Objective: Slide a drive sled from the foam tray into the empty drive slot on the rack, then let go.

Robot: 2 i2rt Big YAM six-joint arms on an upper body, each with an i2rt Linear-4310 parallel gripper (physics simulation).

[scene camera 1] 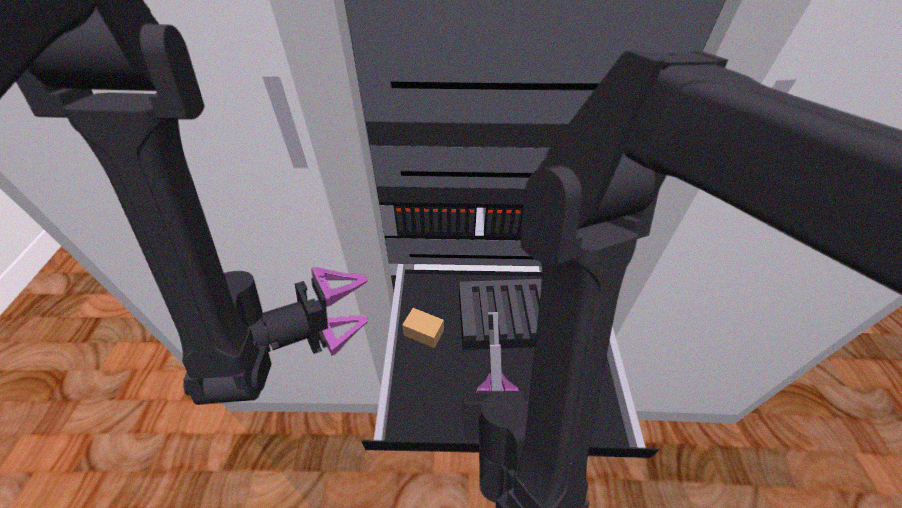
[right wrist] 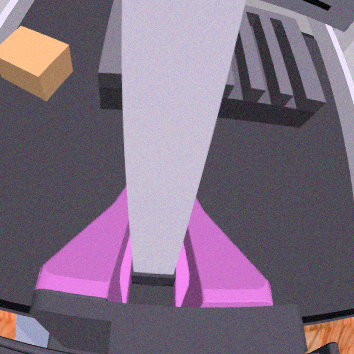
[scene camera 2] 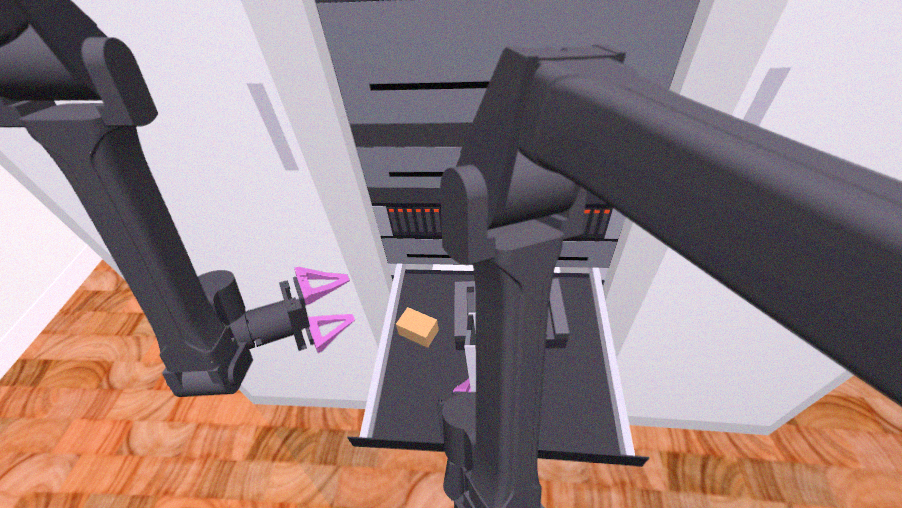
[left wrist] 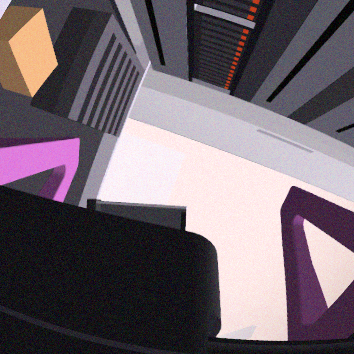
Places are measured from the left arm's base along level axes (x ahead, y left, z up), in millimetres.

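Where they show: left gripper, fingertip midpoint: (scene camera 1: 366,299) (scene camera 2: 351,298) (left wrist: 185,174).
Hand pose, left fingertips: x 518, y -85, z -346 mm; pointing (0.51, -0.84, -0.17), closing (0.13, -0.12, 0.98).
Note:
After its pixels a point has its place.
My right gripper (scene camera 1: 497,383) @[x 432, y -299, z -438 mm] (right wrist: 158,182) @[x 432, y -299, z -438 mm] is shut on a light grey drive sled (scene camera 1: 496,360) @[x 412, y -292, z -344 mm] (scene camera 2: 470,362) @[x 411, y -289, z -347 mm] (left wrist: 142,216) @[x 463, y -286, z -381 mm] (right wrist: 167,125) @[x 411, y -291, z -347 mm]. The sled stands on edge above the drawer, its far end over the near part of the grey slotted foam tray (scene camera 1: 467,315) @[x 584, y -255, z -490 mm] (scene camera 2: 460,315) @[x 584, y -256, z -491 mm] (right wrist: 275,116) @[x 550, y -423, z -531 mm]. My left gripper (scene camera 1: 366,299) @[x 518, y -85, z -346 mm] (scene camera 2: 351,298) @[x 518, y -85, z -346 mm] (left wrist: 185,174) @[x 518, y -85, z -346 mm] is open and empty, left of the drawer. The rack's drive row shows dark drives with orange tabs and one pale upright gap (scene camera 1: 479,222) (left wrist: 224,16) @[x 733, y -287, z -374 mm]. In scene camera 2 the right arm hides that gap and much of the tray.
A tan block (scene camera 1: 422,326) @[x 566, y -166, z -506 mm] (scene camera 2: 416,326) @[x 565, y -168, z -506 mm] (left wrist: 35,55) @[x 574, y -168, z -506 mm] (right wrist: 37,60) @[x 559, y -183, z -506 mm] lies left of the foam tray in the pulled-out drawer (scene camera 1: 388,378) @[x 460, y -110, z -514 mm] (scene camera 2: 621,403) @[x 434, y -539, z -513 mm]. White cabinet panels (scene camera 1: 252,220) @[x 708, y 166, z -360 mm] (scene camera 2: 713,302) @[x 708, y -795, z -593 mm] flank the rack (scene camera 1: 467,104) @[x 727, y -244, z -119 mm] (scene camera 2: 410,104) @[x 727, y -187, z -118 mm]. The right arm crosses in front of the rack's right part.

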